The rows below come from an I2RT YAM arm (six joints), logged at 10 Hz.
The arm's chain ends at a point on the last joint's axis. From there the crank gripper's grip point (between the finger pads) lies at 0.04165 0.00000 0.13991 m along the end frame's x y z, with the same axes.
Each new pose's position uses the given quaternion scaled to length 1; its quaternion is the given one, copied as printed.
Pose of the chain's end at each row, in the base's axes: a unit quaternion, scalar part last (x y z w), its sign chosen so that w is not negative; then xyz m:
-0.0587, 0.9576, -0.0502, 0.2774, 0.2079, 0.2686, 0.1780
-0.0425, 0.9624, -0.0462, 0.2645, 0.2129, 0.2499, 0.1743
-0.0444, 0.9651, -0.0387, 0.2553, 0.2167, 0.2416, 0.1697
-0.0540, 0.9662, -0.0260, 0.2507, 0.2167, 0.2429, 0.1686
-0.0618, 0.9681, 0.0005, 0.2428, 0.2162, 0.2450, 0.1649
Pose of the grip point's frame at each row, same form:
-0.0587, 0.9576, -0.0502, 0.2774, 0.2481, 0.2539, 0.0384
-0.0425, 0.9624, -0.0462, 0.2645, 0.2490, 0.2362, 0.0335
-0.0444, 0.9651, -0.0387, 0.2553, 0.2501, 0.2299, 0.0281
-0.0540, 0.9662, -0.0260, 0.2507, 0.2487, 0.2348, 0.0264
-0.0618, 0.9681, 0.0005, 0.2428, 0.2455, 0.2444, 0.0219

